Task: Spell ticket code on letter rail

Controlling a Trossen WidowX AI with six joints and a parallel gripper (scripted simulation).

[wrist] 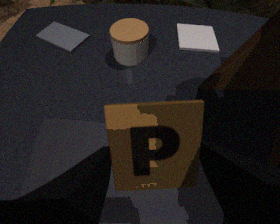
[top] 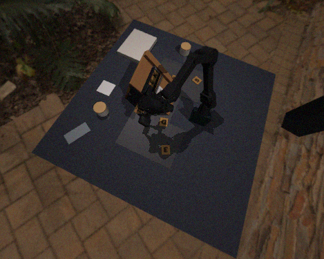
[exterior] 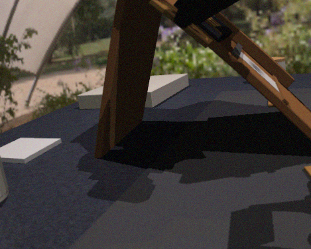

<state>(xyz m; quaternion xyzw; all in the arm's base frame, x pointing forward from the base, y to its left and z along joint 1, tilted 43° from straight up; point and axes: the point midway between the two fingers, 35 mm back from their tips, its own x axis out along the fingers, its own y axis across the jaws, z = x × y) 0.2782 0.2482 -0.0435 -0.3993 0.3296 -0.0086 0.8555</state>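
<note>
Right now the white ticket is 190 mm to the right of my gripper tip, 70 mm below it and 20 mm behind it. The rest, counted from my gripper tip: grey card (300 mm to the left, 290 mm ahead, 170 mm below); letter tile (right at my gripper tip); white card (350 mm ahead, 170 mm below, 60 mm to the right).
</note>
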